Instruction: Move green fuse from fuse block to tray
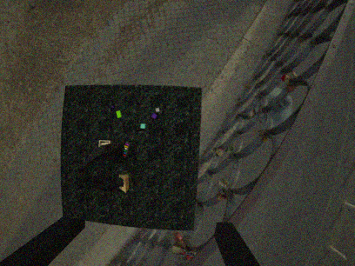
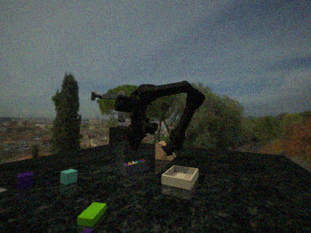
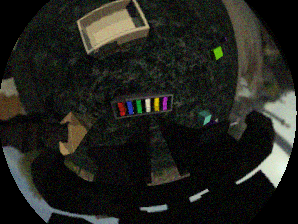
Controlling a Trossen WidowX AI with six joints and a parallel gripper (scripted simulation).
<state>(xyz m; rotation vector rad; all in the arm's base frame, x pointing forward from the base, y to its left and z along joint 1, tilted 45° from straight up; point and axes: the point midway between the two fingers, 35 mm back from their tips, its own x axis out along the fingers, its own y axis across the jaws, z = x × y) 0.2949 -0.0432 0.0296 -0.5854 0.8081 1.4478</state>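
My gripper tip is now 20 mm past the green fuse, 10 mm to the right of it and 60 mm above it. Also, from my gripper tip: tray 20 mm behind, 200 mm to the left, 90 mm below.
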